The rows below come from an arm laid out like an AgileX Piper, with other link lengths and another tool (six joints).
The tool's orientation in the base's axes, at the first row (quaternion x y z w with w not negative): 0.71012 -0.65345 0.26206 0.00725
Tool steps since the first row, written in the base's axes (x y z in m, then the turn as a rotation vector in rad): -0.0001 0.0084 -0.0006 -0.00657 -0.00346 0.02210; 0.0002 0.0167 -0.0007 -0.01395 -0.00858 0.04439; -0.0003 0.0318 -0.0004 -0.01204 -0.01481 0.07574; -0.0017 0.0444 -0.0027 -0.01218 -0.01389 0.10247; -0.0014 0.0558 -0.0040 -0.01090 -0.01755 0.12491; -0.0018 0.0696 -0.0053 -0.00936 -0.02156 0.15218; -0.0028 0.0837 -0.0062 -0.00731 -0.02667 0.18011; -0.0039 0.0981 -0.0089 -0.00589 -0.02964 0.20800; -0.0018 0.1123 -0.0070 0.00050 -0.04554 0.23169; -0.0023 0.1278 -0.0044 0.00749 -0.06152 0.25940; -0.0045 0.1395 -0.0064 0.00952 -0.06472 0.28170; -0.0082 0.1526 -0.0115 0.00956 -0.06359 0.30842; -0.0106 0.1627 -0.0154 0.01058 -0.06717 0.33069
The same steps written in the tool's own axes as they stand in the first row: -0.0080 -0.0009 -0.0025 0.01158 -0.00071 -0.02022; -0.0157 -0.0024 -0.0052 0.02475 -0.00049 -0.04032; -0.0295 -0.0042 -0.0110 0.04249 -0.01178 -0.06447; -0.0421 -0.0040 -0.0140 0.05184 -0.02066 -0.08790; -0.0531 -0.0055 -0.0167 0.06380 -0.02878 -0.10550; -0.0664 -0.0067 -0.0206 0.07793 -0.03869 -0.12705; -0.0798 -0.0075 -0.0252 0.09333 -0.04913 -0.14860; -0.0941 -0.0077 -0.0283 0.10673 -0.05928 -0.17109; -0.1065 -0.0124 -0.0342 0.13052 -0.07079 -0.18360; -0.1198 -0.0150 -0.0421 0.15593 -0.08417 -0.19932; -0.1314 -0.0140 -0.0453 0.16742 -0.09301 -0.21669; -0.1455 -0.0108 -0.0469 0.17657 -0.10209 -0.24012; -0.1563 -0.0087 -0.0480 0.18839 -0.10991 -0.25770
